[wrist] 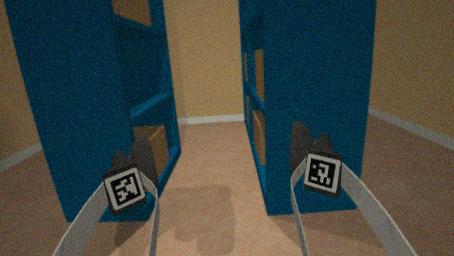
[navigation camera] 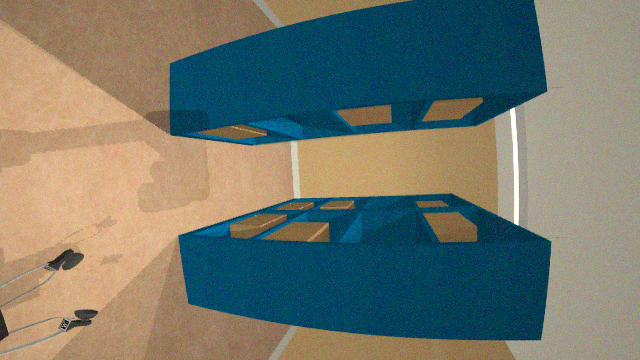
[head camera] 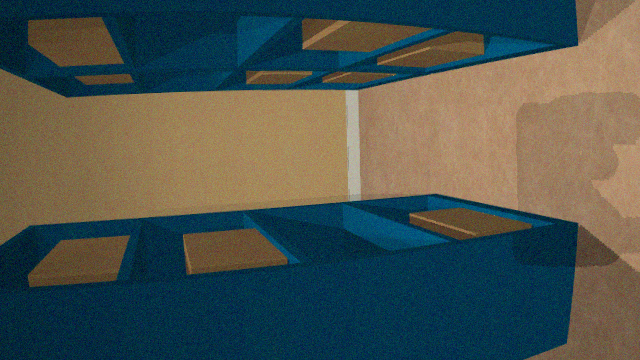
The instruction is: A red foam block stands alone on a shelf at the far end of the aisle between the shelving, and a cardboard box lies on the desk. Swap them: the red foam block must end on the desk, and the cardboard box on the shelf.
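Frame: origin at the robot's base, x back, y up, z left, level; millimetres.
Seen in the pictures: gripper, fingertip midpoint: [wrist: 222, 146] [navigation camera: 89, 283].
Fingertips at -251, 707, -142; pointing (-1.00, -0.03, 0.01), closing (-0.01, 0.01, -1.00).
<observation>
A point is followed by its place in that frame, as x, y, z.
My gripper [navigation camera: 79, 288] {-251, 707, -142} [wrist: 222, 146] {-251, 707, -142} is open, with its two fingertips well apart and no object between them. It is in front of the aisle between two blue shelving units, short of their near ends. The left unit [head camera: 350, 310] {-1098, 874, 421} [navigation camera: 350, 60] {-1101, 1104, 496} [wrist: 65, 100] {-1103, 649, 558} and the right unit [head camera: 540, 20] {-1070, 186, -388} [navigation camera: 350, 290] {-1065, 1046, -548} [wrist: 315, 75] {-1065, 680, -537} stand upright facing each other. The head and navigation pictures are turned sideways. The red foam block does not show in any view. The desk and the cardboard box on it do not show either.
Brown boxes [head camera: 235, 250] {-1400, 1116, 294} [navigation camera: 365, 115] {-1403, 1121, 294} [wrist: 159, 147] lie in compartments of both units. The aisle floor [head camera: 425, 140] {-2095, 0, -20} [navigation camera: 250, 170] {-1968, 0, 23} [wrist: 212, 160] {-1797, 1, -26} runs between them to a yellow wall [head camera: 250, 150] {-2951, 758, -5} [navigation camera: 390, 170] {-2948, 1224, -97} [wrist: 205, 60] {-2952, 758, 30} with a white baseboard. Shadows fall on the floor near the aisle's mouth.
</observation>
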